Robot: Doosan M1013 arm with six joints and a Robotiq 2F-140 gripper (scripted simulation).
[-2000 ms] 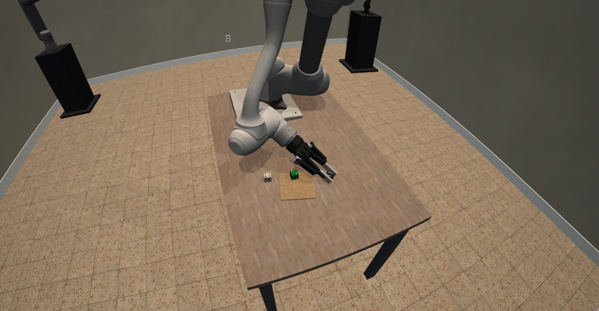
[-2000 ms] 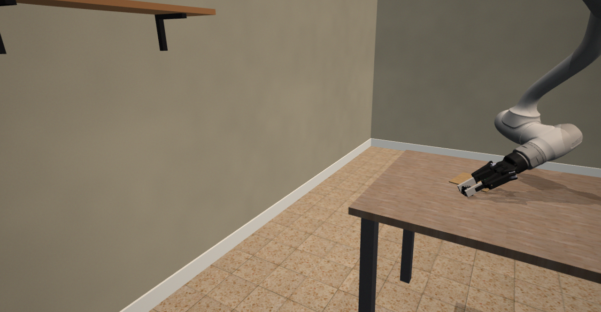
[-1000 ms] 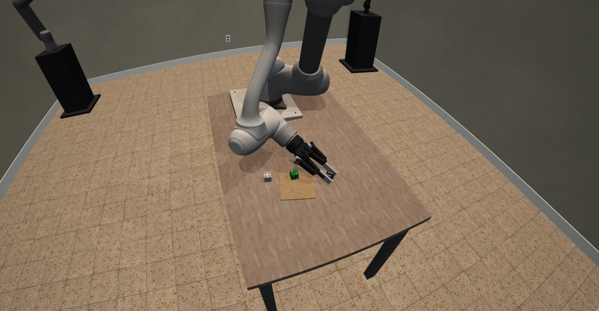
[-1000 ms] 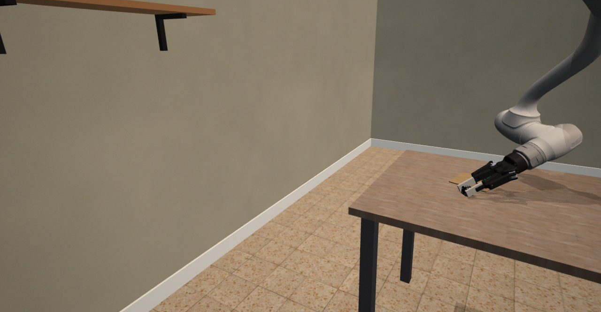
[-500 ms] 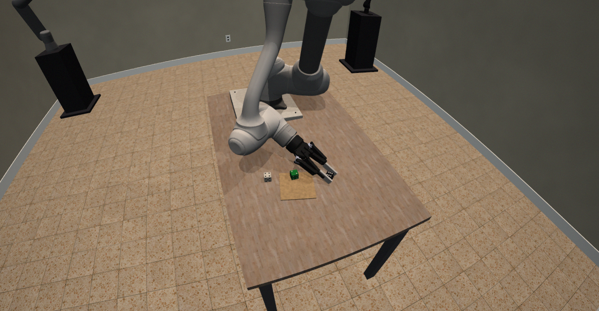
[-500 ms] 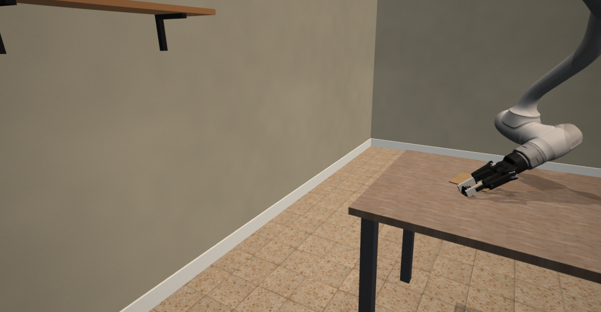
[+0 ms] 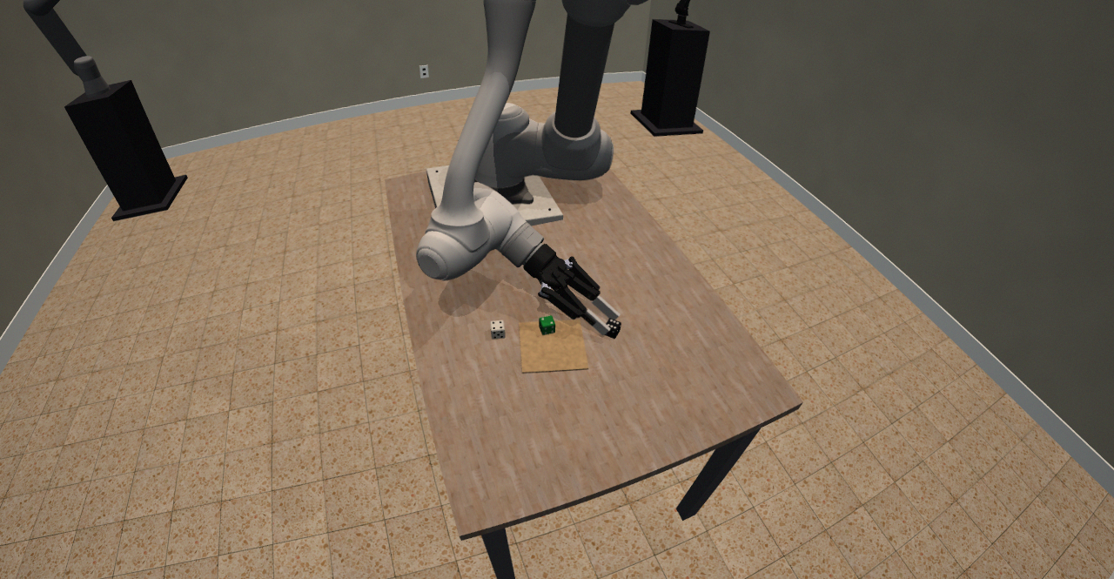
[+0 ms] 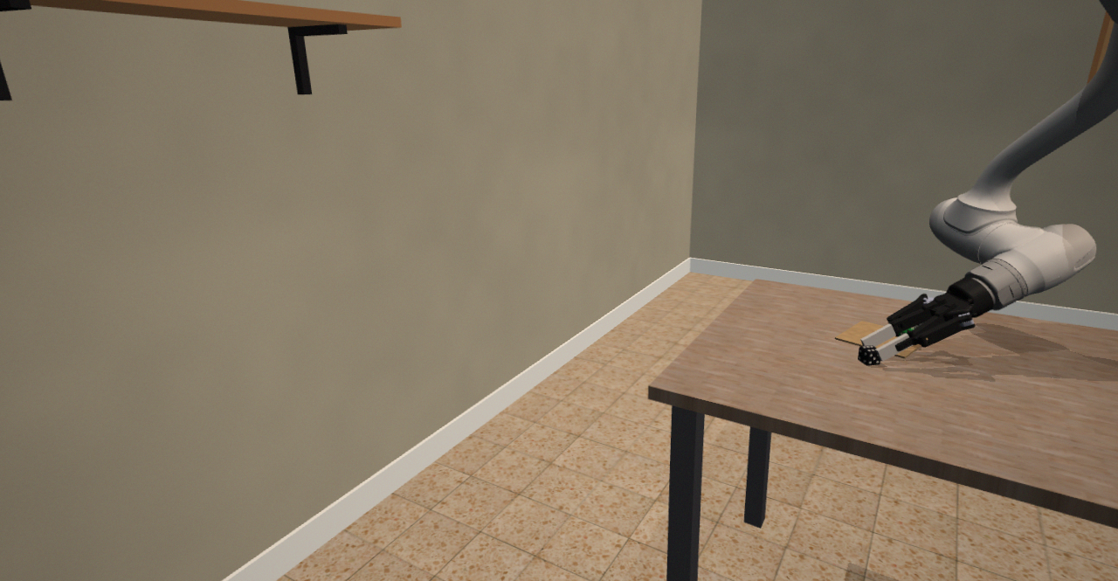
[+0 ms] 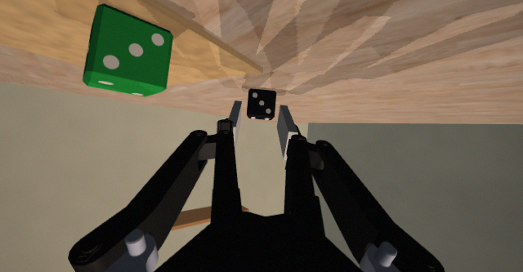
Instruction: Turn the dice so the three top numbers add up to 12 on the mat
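My gripper is now 20 mm short of the black die, 20 mm to the right of it and 30 mm above it. The rest, counted from my hand: white die: 40 mm behind, 230 mm to the right, 30 mm below; then green die: 20 mm behind, 120 mm to the right, 20 mm below; then tan mat: 20 mm ahead, 120 mm to the right, 40 mm below.
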